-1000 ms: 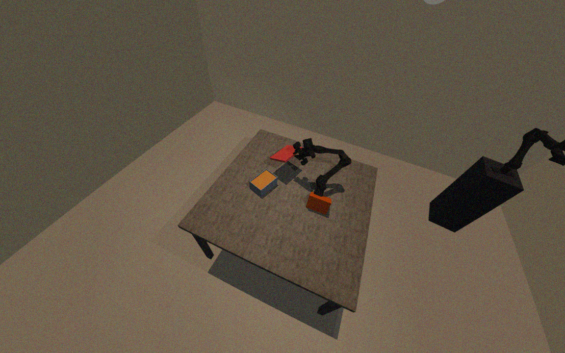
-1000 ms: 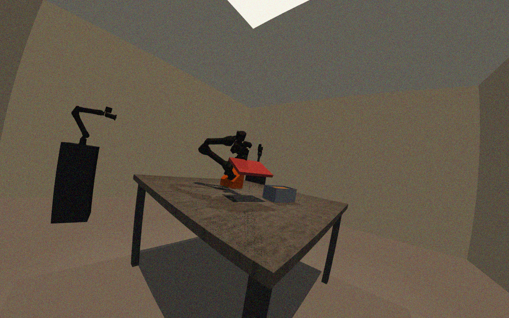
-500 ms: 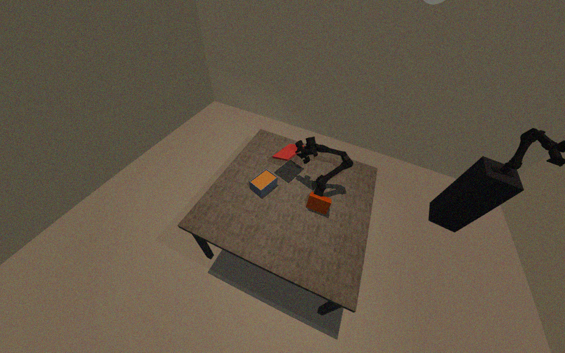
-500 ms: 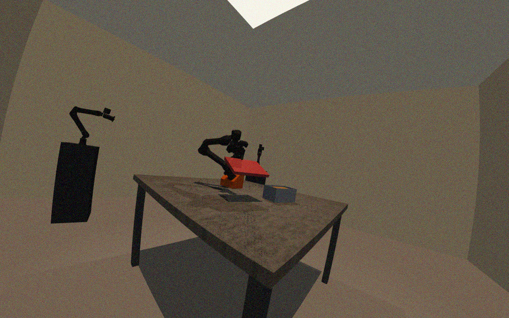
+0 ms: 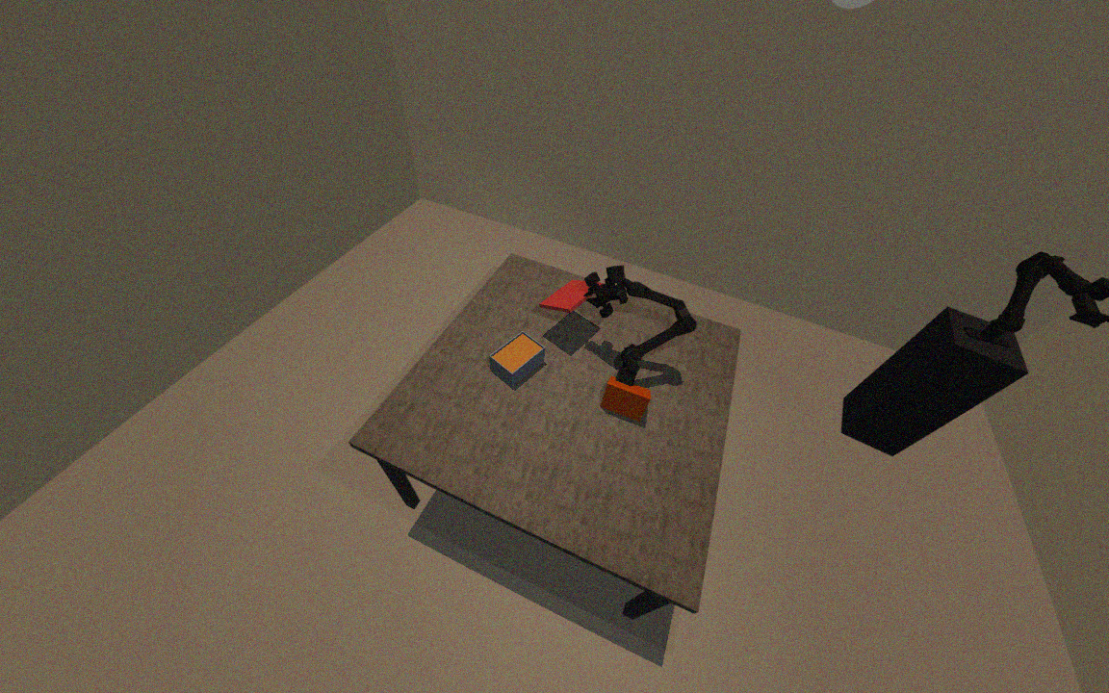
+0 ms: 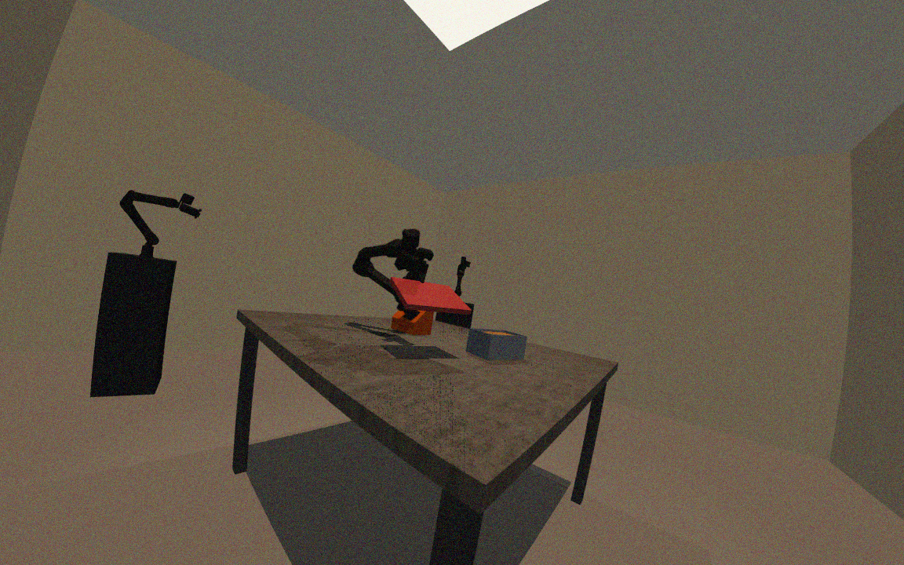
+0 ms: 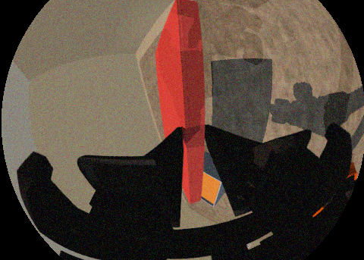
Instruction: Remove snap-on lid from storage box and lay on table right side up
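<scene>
My gripper tip is 70 mm short of the lid, 30 mm above it and 10 mm to the left of it. The rest, counted from my gripper tip: blue-grey storage box 320 mm to the left, 190 mm below, 140 mm ahead.
</scene>
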